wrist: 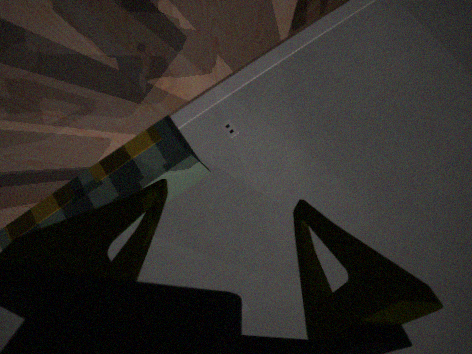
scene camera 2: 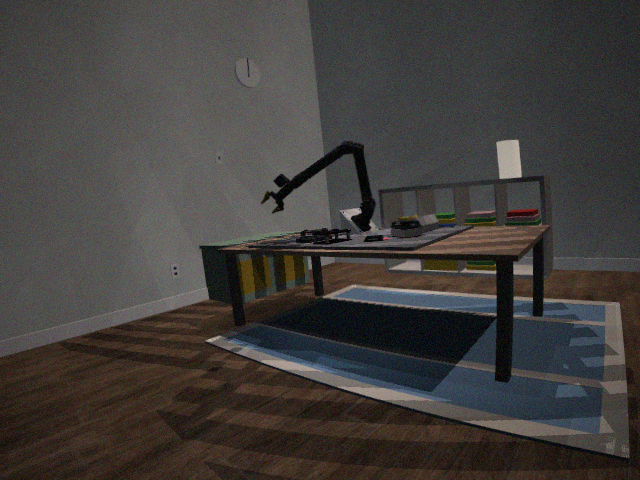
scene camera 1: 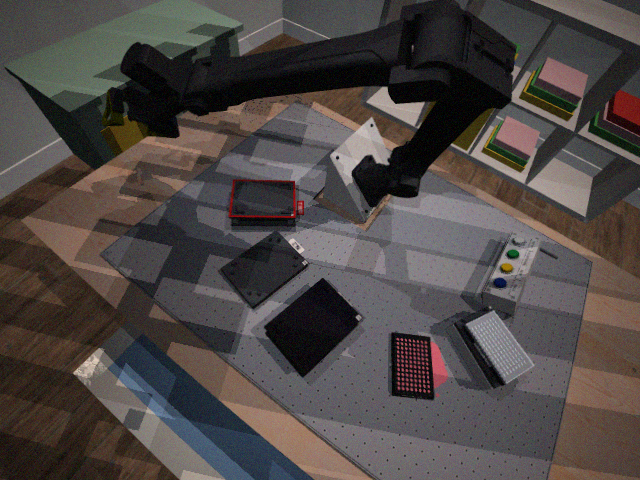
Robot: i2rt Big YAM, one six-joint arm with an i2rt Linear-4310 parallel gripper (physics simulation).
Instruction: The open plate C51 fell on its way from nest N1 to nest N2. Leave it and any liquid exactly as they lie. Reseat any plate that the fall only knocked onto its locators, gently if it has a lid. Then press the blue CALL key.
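Places are measured from the arm's base along level axes (x left, y back, z up), in metres.
Where they show: gripper, fingertip midpoint: (wrist: 233,196) (scene camera 2: 266,208) (scene camera 1: 126,128); arm's base at its link origin: (scene camera 2: 360,223) (scene camera 1: 368,181).
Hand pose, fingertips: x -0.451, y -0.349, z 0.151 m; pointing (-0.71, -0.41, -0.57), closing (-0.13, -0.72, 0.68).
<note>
Things, the pixels of their centre, and the offset from my fingertips. "spot": a spot on its surface instead. Level surfaces: height alone.
- black-framed plate with pink wells, body centre: (scene camera 1: 412,364) (scene camera 2: 374,238) dx +0.770, dy +0.006, dz -0.195 m
- pink liquid patch at a spot on its surface: (scene camera 1: 439,364) spot: dx +0.822, dy +0.044, dz -0.202 m
- pale many-welled plate at the middle of its body: (scene camera 1: 499,345) dx +0.889, dy +0.121, dz -0.127 m
- blue key at a spot on its surface: (scene camera 1: 499,282) spot: dx +0.848, dy +0.266, dz -0.134 m
- button box at the middle of its body: (scene camera 1: 512,270) (scene camera 2: 423,223) dx +0.878, dy +0.343, dz -0.161 m
- dark flat nest at the middle of its body: (scene camera 1: 265,266) (scene camera 2: 314,237) dx +0.381, dy -0.006, dz -0.188 m
- black square block at the middle of its body: (scene camera 1: 313,325) (scene camera 2: 331,236) dx +0.553, dy -0.055, dz -0.173 m
- red-rimmed dark tray at the middle of its body: (scene camera 1: 263,202) (scene camera 2: 314,233) dx +0.262, dy +0.132, dz -0.180 m
- mat at its surface level: dz -0.202 m
My gripper (scene camera 1: 110,117) (scene camera 2: 269,205) (wrist: 233,196) is open and empty, high beyond the table's left end, far from the plates. A black-framed plate with pink wells (scene camera 1: 412,365) lies flat on the grey mat; a pink liquid patch (scene camera 1: 439,364) spreads at its right side. A pale many-welled plate (scene camera 1: 498,346) sits askew on a dark base (scene camera 1: 478,350), overhanging its right side. Whether it is seated or lidded I cannot tell. The blue key (scene camera 1: 499,282) is the nearest key on the button box (scene camera 1: 504,298). Nest numbers are not readable.
A dark flat nest (scene camera 1: 263,269), a black square block (scene camera 1: 314,327) and a red-rimmed dark tray (scene camera 1: 262,199) stand on the mat (scene camera 1: 444,428). A white slanted panel (scene camera 1: 356,147) stands by the arm's base. A green cabinet (scene camera 1: 124,41) is at the left, shelving (scene camera 1: 560,204) behind.
</note>
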